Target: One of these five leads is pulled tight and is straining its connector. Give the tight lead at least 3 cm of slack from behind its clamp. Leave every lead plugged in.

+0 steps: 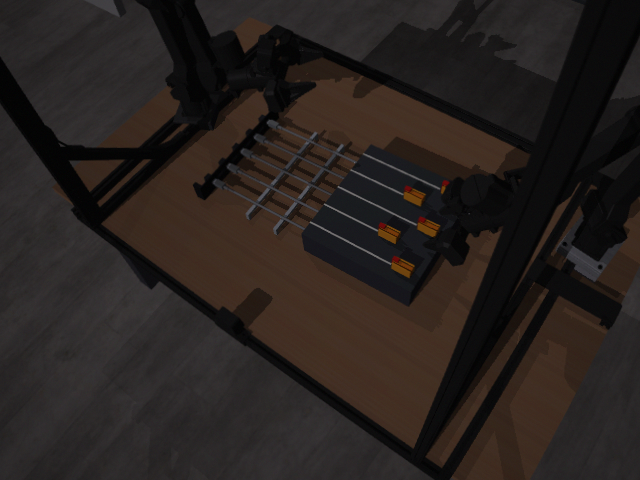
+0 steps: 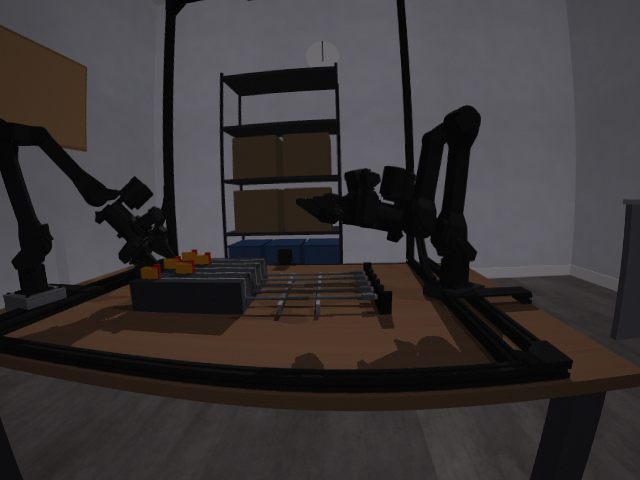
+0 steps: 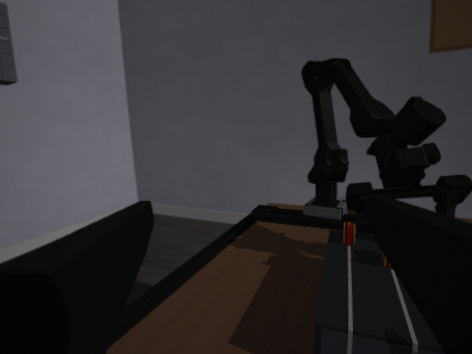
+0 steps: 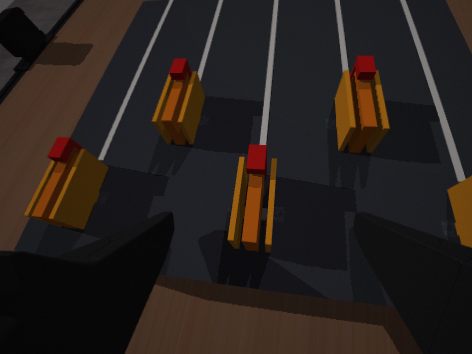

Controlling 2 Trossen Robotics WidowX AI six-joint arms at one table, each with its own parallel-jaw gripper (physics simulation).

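Where they show: left gripper, fingertip midpoint: (image 1: 319,68) (image 2: 304,200) (image 3: 259,208); right gripper, fingertip midpoint: (image 1: 432,228) (image 2: 169,265) (image 4: 263,221); left arm's base at its link origin: (image 1: 196,107) (image 2: 454,284); right arm's base at its link origin: (image 1: 592,242) (image 2: 34,290) (image 3: 325,203).
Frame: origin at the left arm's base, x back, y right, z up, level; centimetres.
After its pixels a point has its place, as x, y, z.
A dark block (image 1: 361,207) {-44.6, 29.2, 3.9} (image 2: 188,296) (image 3: 370,295) {-48.2, 19.5, 3.9} (image 4: 310,100) {-52.5, 27.6, 3.9} carries five pale leads, each running to an orange clamp with a red tip. The middle clamp (image 1: 428,227) {-58.3, 34.3, 6.2} (image 4: 254,200) {-58.6, 33.6, 6.3} stands upright between the fingers of my right gripper (image 1: 436,227) {-59.2, 33.5, 4.6} (image 2: 164,258) {-59.2, 33.5, 4.6} (image 4: 263,221) {-59.2, 33.5, 4.6}, which is open, low over the block's clamp end and not gripping it. The grey leads leave the block's other side and run to plugs, such as the end plug (image 1: 219,183) {-11.8, 23.3, 0.3}, at a black rail (image 1: 204,191) {-8.7, 25.5, -0.1} (image 2: 385,302) {-20.0, -0.9, -0.3}. I cannot tell which lead is tight. My left gripper (image 1: 317,69) {-33.5, 5.5, 19.3} (image 2: 299,202) {-33.5, 5.5, 19.3} (image 3: 259,208) {-33.5, 5.5, 19.3} is open and empty, raised beyond the rail's far end.
Two grey crossbars, one near the rail (image 1: 253,210) {-20.7, 29.0, -0.9} and one near the block (image 1: 279,227) {-27.2, 32.8, -0.9}, lie across the leads. Other clamps (image 4: 178,107) {-51.6, 35.8, 6.0} (image 4: 362,105) {-55.8, 26.8, 6.3} stand near the right gripper's fingers. A black frame (image 1: 330,396) {-42.8, 67.4, -3.3} borders the wooden table (image 1: 310,320) {-36.8, 52.7, -2.7}.
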